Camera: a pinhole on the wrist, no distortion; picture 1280 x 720 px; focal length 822.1 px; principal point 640.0 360.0 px. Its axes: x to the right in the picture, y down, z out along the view. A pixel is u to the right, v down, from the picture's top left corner.
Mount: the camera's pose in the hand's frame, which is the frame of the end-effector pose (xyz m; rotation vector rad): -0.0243 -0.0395 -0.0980 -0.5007 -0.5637 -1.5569
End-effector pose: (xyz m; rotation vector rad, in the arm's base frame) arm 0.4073 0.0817 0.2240 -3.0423 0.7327 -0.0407
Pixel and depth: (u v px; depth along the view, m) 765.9 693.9 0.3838
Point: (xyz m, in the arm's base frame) 0.4531 -0.1044 -0.0223
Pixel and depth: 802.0 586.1 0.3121
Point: 0.4106 -0.0339 0.0350
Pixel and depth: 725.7 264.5 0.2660
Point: 0.3071 0.0160 0.0957
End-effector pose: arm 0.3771 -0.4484 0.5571 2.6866 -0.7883 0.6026
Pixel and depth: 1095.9 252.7 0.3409
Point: 0.3831 -0.5371 0.2729
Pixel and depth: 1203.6 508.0 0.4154
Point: 0.5253 -0.6071 0.2113
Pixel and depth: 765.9 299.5 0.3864
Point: 0.3139 -0.6359 0.3412
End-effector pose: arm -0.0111 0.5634 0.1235 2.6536 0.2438 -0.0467
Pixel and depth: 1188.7 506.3 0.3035
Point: 0.0005 0.4503 -0.1196
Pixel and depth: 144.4 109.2 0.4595
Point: -0.0798 0.0918 0.2767
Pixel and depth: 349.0 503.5 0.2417
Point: 0.0390 0.3939 0.1673
